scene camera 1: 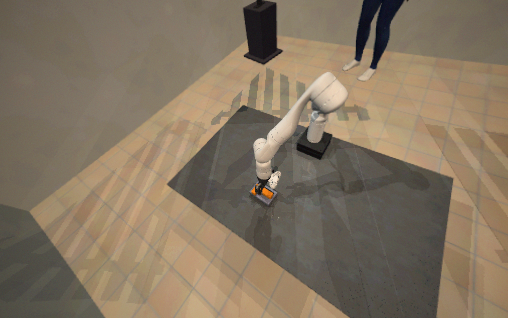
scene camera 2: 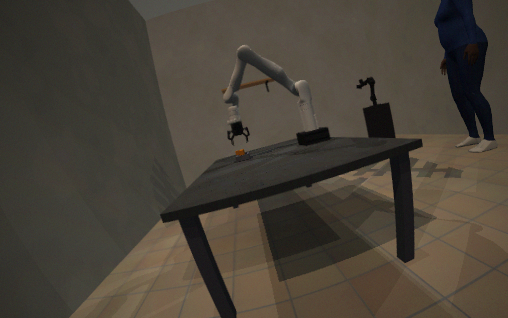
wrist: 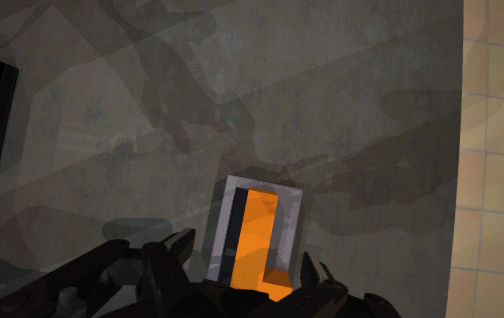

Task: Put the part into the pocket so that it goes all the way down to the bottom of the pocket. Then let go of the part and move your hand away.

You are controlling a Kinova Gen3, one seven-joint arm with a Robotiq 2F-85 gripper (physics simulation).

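Places are measured from the arm's base along level axes (x ahead, y left, z up), in metres.
Where they show: gripper, fingertip midpoint: (scene camera 1: 265, 187) (scene camera 2: 240, 144) (wrist: 246, 252); arm's base, link origin: (scene camera 1: 313, 137) (scene camera 2: 311, 130).
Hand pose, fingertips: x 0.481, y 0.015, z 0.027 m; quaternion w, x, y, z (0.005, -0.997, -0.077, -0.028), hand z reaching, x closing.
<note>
Each offset is from my fingertips to the top centre of the thing. "pt": to the spot under its first point. Level surfaces: height alone.
The orange part {dy -0.009, dx +0.023, dz -0.040 m} (scene camera 1: 267, 193) (scene camera 2: 240, 152) (wrist: 256, 235) is at the pocket of the grey block {dy -0.016, dx +0.010, dz -0.070 m} (scene camera 1: 269, 201) (scene camera 2: 243, 158) (wrist: 295, 212). In the wrist view a dark strip of the pocket {pt dy -0.034, dx -0.014, dz -0.102 m} (wrist: 232, 240) shows along the part's left side, and a short side piece of the part shows at the lower right. In scene camera 2 the part stands up above the block's top. How deep it sits, and whether it is level, I cannot tell. My gripper (scene camera 2: 240, 143) (wrist: 246, 252) is open and empty, above the part and apart from it. Its body hides the part's near end in the wrist view.
The block rests on the dark table top {dz -0.106 m} (scene camera 1: 350, 215) (scene camera 2: 280, 162). The arm's black base (scene camera 1: 314, 145) (scene camera 2: 313, 135) stands on the table behind it. A table edge shows at the right of the wrist view. A dark pedestal (scene camera 1: 261, 31) (scene camera 2: 379, 120) and a person (scene camera 2: 467, 65) are beyond the table.
</note>
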